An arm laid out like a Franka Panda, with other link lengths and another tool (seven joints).
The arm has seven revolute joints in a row. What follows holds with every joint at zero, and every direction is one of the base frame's. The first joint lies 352.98 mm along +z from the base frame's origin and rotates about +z. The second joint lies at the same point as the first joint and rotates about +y. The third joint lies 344.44 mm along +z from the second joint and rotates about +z. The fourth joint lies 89.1 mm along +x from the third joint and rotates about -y. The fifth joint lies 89.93 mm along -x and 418.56 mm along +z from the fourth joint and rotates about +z. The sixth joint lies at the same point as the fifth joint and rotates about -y. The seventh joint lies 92.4 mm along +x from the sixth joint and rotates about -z. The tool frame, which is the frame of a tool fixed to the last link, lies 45 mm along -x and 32 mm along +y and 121.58 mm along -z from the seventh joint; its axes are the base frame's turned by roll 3.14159, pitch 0.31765 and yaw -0.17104 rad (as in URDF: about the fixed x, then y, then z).
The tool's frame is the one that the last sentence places.
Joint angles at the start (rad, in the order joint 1, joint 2, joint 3, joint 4, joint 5, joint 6, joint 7): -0.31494, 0.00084, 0.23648, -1.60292, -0.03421, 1.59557, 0.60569
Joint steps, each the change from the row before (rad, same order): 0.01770, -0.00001, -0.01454, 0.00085, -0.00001, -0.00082, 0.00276; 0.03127, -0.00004, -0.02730, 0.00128, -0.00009, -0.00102, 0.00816; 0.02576, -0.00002, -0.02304, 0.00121, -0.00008, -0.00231, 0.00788; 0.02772, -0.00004, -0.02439, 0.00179, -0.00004, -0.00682, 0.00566; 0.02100, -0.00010, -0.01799, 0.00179, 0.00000, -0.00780, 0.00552
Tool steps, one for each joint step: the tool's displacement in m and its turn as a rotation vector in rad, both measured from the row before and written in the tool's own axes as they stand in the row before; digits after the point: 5 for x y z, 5 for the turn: -0.00144, -0.00129, 0.00003, -0.00005, 0.00014, -0.00037; -0.00173, -0.00184, -0.00011, 0.00151, 0.00041, 0.00396; -0.00127, -0.00124, -0.00009, 0.00087, -0.00061, 0.00519; -0.00193, -0.00096, 0.00015, -0.00264, -0.00333, 0.00339; -0.00188, -0.00072, 0.00018, -0.00322, -0.00398, 0.00377
